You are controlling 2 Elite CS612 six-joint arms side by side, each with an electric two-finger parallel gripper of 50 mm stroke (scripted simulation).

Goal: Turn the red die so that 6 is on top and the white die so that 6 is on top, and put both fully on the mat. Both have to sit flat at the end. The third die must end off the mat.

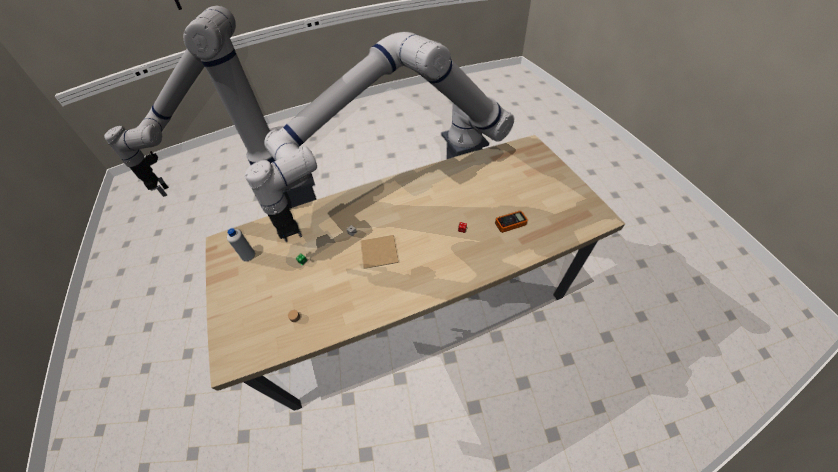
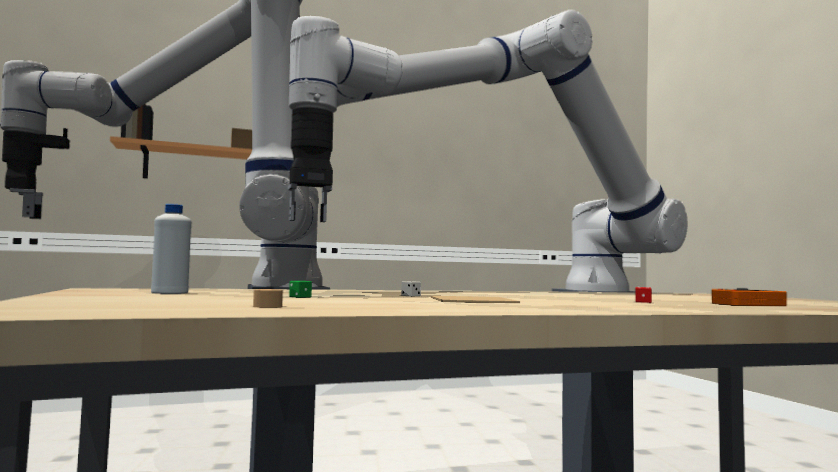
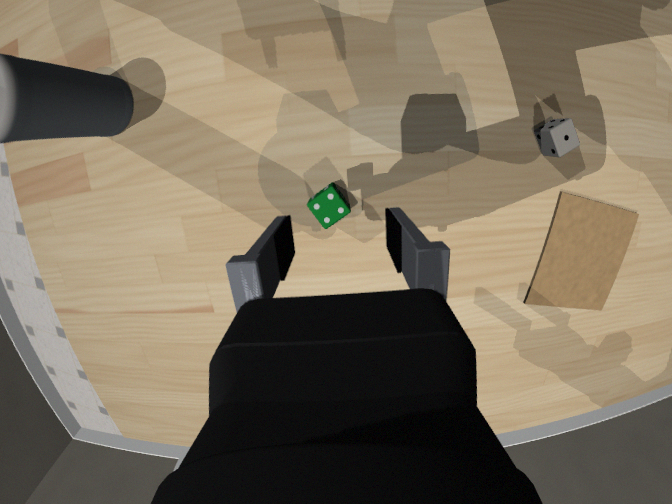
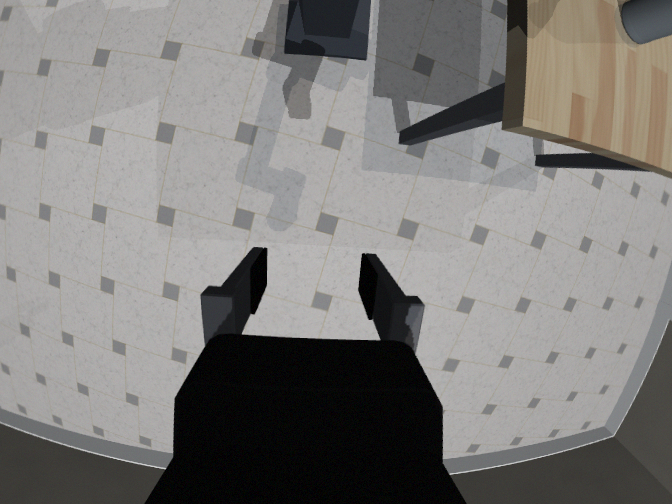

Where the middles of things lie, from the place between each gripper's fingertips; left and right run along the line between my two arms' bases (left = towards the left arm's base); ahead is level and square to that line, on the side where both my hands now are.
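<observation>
The grey bottle (image 2: 172, 235) is 25 cm to the right of my left hand, 10 cm behind it and 8 cm below it. Counted from my left hand again, the orange multimeter (image 2: 741, 296) is 89 cm to the left, 10 cm ahead and 14 cm below, while the brown mat (image 1: 380, 251) is 31 cm to the left, 6 cm ahead and 16 cm below. The green die (image 3: 329, 205) is 14 cm below my left hand, 1 cm ahead of it and 1 cm to the right of it.
As for the green die and my right hand, the die is 50 cm ahead of that hand, 61 cm to the left of it and 16 cm below it. The brown mat is 93 cm to the left of my right hand, 55 cm ahead of it and 17 cm below it. My right hand (image 2: 31, 217) is itself 37 cm to the right of the grey bottle, 39 cm short of it and 9 cm above it.
</observation>
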